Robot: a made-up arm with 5 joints.
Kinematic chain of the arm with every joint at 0, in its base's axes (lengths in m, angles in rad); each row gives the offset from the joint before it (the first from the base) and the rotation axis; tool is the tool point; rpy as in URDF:
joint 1: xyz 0.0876 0 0.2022 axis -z
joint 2: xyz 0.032 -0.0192 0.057 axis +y
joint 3: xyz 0.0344 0 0.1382 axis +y
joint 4: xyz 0.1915 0 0.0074 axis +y
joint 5: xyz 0.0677 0.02 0 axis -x
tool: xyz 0 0 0 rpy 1.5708 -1.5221 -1.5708
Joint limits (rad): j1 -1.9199..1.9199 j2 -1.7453..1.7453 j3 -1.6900..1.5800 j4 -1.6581..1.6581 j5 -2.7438..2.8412
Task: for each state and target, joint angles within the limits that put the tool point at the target. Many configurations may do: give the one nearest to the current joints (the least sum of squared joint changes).
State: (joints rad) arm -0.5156 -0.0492 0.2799 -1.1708 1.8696
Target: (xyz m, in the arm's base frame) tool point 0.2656 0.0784 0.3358
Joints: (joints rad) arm -0.4108 -0.4772 1.1593 -1.5818 1.8696
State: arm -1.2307 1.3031 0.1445 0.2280 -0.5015
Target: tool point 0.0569 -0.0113 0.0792
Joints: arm -0.3771 1.5394 0.8779 0.4624 -0.5015
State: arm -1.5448 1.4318 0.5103 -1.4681 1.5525
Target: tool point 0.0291 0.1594 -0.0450
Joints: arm -1.9178 1.7453 0.0162 -0.7634 1.5525
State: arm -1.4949 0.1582 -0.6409 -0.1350 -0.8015
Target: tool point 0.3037 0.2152 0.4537
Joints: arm -0.7807 -0.1078 -0.0810 0.0374 -0.8015
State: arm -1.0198 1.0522 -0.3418 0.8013 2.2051
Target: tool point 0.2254 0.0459 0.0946
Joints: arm -0.3160 0.9287 0.4637 1.2456 2.2051
